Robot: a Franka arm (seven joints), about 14 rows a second.
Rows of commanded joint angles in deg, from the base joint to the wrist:
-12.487, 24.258, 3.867, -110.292, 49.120, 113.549, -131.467
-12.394, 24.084, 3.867, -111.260, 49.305, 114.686, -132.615
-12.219, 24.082, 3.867, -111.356, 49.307, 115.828, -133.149
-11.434, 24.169, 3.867, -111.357, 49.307, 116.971, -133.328
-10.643, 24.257, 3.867, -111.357, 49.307, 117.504, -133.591
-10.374, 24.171, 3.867, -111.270, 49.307, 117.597, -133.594
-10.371, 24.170, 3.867, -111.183, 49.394, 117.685, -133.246
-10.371, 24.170, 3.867, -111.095, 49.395, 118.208, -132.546
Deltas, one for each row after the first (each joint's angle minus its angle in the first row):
0.093, -0.174, 0.000, -0.968, 0.185, 1.137, -1.148
0.268, -0.176, 0.000, -1.064, 0.187, 2.279, -1.682
1.053, -0.089, 0.000, -1.065, 0.187, 3.422, -1.861
1.844, -0.001, 0.000, -1.065, 0.187, 3.955, -2.124
2.113, -0.087, 0.000, -0.978, 0.187, 4.048, -2.127
2.116, -0.088, 0.000, -0.891, 0.274, 4.136, -1.779
2.116, -0.088, 0.000, -0.803, 0.275, 4.659, -1.079

